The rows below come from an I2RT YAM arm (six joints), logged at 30 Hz.
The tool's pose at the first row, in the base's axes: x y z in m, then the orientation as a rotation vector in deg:
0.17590 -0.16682 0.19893 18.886 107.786 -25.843
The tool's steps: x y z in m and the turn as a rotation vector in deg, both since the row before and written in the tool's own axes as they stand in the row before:
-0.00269 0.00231 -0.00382 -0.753 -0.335 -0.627
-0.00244 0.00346 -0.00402 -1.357 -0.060 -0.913
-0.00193 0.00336 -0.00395 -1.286 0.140 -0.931
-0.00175 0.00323 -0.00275 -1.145 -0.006 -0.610
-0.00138 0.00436 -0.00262 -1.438 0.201 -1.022
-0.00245 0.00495 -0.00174 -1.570 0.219 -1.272
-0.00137 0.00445 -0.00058 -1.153 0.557 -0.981
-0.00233 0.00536 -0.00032 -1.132 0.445 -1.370
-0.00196 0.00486 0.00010 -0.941 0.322 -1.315
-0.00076 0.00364 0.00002 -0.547 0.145 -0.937
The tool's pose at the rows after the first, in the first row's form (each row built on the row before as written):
0.17465 -0.16304 0.20229 17.709 107.736 -25.577
0.17356 -0.15814 0.20527 15.939 108.111 -24.905
0.17220 -0.15338 0.20775 14.250 108.657 -24.295
0.17166 -0.14926 0.20969 12.916 108.960 -23.609
0.17141 -0.14417 0.21104 11.047 109.575 -22.906
0.17238 -0.13880 0.21297 8.852 110.249 -22.237
0.17367 -0.13433 0.21356 7.276 111.125 -21.768
0.17572 -0.12897 0.21471 5.306 111.922 -21.572
0.17775 -0.12419 0.21539 3.480 112.541 -21.520
0.17886 -0.12064 0.21522 2.238 112.868 -21.599

